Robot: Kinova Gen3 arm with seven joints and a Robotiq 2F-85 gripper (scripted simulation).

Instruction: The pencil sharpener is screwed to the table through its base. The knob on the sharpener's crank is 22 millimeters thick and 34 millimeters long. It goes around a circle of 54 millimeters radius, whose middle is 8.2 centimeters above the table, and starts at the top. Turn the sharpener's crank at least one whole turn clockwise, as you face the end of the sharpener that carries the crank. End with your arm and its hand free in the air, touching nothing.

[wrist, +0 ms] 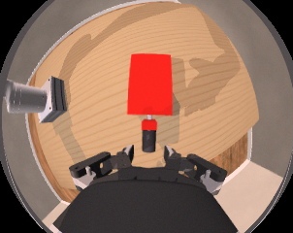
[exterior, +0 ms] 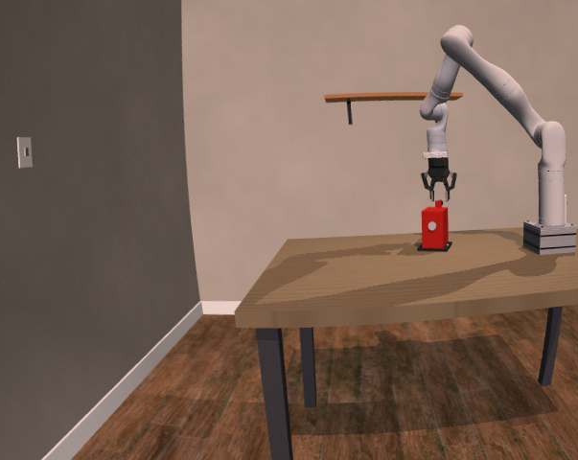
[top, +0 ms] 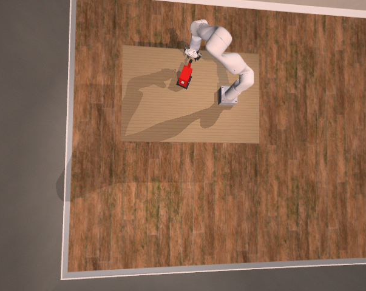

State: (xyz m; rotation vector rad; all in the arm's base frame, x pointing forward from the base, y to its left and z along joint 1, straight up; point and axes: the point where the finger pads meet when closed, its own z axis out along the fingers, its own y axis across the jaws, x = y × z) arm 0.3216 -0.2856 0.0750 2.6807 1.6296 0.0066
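My gripper is now 20 mm above the dark crank knob, 10 mm to the right of it and 10 mm short of it.
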